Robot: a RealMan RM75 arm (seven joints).
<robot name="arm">
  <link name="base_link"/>
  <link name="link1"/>
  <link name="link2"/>
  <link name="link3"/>
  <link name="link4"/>
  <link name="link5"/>
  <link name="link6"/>
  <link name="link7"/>
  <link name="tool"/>
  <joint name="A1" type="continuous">
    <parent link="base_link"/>
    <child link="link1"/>
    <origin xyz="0 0 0.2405"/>
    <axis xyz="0 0 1"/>
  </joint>
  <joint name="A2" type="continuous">
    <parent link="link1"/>
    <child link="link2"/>
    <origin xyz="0 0 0" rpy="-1.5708 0 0"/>
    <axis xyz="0 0 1"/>
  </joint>
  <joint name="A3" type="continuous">
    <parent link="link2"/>
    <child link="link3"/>
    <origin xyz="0 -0.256 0" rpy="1.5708 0 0"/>
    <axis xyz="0 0 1"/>
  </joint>
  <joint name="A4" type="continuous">
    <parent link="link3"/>
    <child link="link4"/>
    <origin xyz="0 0 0" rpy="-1.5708 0 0"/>
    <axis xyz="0 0 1"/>
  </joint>
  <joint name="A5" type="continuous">
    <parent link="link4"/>
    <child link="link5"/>
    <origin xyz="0 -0.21 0" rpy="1.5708 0 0"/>
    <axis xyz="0 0 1"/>
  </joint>
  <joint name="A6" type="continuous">
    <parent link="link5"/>
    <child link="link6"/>
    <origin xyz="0 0 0" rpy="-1.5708 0 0"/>
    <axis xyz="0 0 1"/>
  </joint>
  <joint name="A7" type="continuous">
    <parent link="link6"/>
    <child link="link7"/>
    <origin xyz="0 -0.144 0" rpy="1.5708 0 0"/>
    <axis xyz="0 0 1"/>
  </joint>
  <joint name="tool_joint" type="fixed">
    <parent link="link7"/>
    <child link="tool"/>
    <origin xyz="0 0 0"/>
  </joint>
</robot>
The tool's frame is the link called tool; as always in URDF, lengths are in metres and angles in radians. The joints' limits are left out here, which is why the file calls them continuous.
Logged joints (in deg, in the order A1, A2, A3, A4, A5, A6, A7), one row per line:
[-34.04, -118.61, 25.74, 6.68, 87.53, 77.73, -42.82]
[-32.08, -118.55, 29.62, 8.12, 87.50, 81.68, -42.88]
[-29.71, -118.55, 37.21, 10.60, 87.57, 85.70, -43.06]
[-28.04, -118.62, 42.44, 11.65, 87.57, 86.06, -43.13]
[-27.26, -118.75, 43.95, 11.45, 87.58, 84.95, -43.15]
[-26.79, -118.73, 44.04, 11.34, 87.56, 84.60, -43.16]
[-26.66, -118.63, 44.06, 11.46, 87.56, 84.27, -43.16]
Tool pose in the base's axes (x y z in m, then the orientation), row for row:
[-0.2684, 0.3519, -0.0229, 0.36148, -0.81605, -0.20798, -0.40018]
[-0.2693, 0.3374, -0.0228, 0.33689, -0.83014, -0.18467, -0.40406]
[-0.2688, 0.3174, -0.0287, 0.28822, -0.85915, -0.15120, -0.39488]
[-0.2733, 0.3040, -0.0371, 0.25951, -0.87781, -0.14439, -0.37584]
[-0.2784, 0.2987, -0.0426, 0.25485, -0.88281, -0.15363, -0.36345]
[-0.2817, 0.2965, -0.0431, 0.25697, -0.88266, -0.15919, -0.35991]
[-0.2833, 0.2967, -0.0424, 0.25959, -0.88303, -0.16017, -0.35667]
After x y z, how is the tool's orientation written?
As a quaternion, w x y z.
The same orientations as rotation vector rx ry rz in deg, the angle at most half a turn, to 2 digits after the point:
[-120.45, -30.70, -59.07]
[-123.99, -27.58, -60.35]
[-131.44, -23.13, -60.41]
[-136.27, -22.41, -58.34]
[-137.37, -23.91, -56.56]
[-137.20, -24.74, -55.94]
[-137.07, -24.86, -55.37]

